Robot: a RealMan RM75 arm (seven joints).
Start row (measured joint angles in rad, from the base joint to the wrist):
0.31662 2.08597 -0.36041 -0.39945 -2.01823 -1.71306 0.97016
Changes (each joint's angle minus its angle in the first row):
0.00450 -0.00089 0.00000 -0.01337 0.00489 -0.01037 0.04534
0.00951 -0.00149 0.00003 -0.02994 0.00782 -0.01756 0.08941
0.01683 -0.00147 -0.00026 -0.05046 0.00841 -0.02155 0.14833
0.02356 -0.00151 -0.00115 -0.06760 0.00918 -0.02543 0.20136
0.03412 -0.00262 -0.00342 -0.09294 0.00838 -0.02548 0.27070
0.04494 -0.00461 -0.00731 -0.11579 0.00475 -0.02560 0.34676
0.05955 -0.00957 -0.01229 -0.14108 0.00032 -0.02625 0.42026
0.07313 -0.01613 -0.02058 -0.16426 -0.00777 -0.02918 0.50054
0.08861 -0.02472 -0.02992 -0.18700 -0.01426 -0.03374 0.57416
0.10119 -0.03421 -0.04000 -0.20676 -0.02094 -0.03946 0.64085
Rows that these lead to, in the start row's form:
0.32112 2.08508 -0.36041 -0.41282 -2.01334 -1.72343 1.01550
0.32613 2.08448 -0.36038 -0.42939 -2.01041 -1.73062 1.05957
0.33345 2.08450 -0.36067 -0.44991 -2.00982 -1.73461 1.11849
0.34018 2.08446 -0.36156 -0.46705 -2.00905 -1.73849 1.17152
0.35074 2.08335 -0.36383 -0.49239 -2.00985 -1.73854 1.24086
0.36156 2.08136 -0.36772 -0.51524 -2.01348 -1.73866 1.31692
0.37617 2.07640 -0.37270 -0.54053 -2.01791 -1.73931 1.39042
0.38975 2.06984 -0.38099 -0.56371 -2.02600 -1.74224 1.47070
0.40523 2.06125 -0.39033 -0.58645 -2.03249 -1.74680 1.54432
0.41781 2.05176 -0.40041 -0.60621 -2.03917 -1.75252 1.61101

